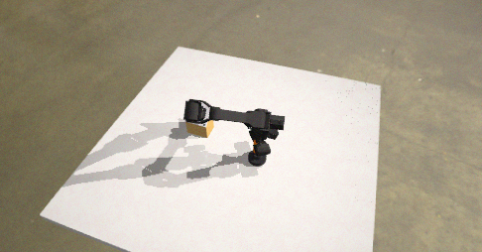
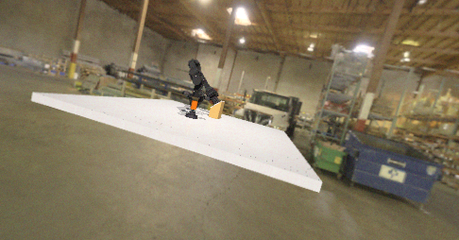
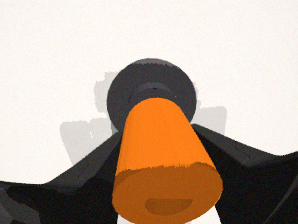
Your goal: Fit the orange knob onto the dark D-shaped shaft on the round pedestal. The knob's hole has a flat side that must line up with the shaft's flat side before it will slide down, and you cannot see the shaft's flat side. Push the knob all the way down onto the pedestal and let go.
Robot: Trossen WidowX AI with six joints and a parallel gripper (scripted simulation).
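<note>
My gripper tip is now 20 mm below the orange knob. From my gripper tip the other things lie so: round pedestal: 40 mm below.
</note>
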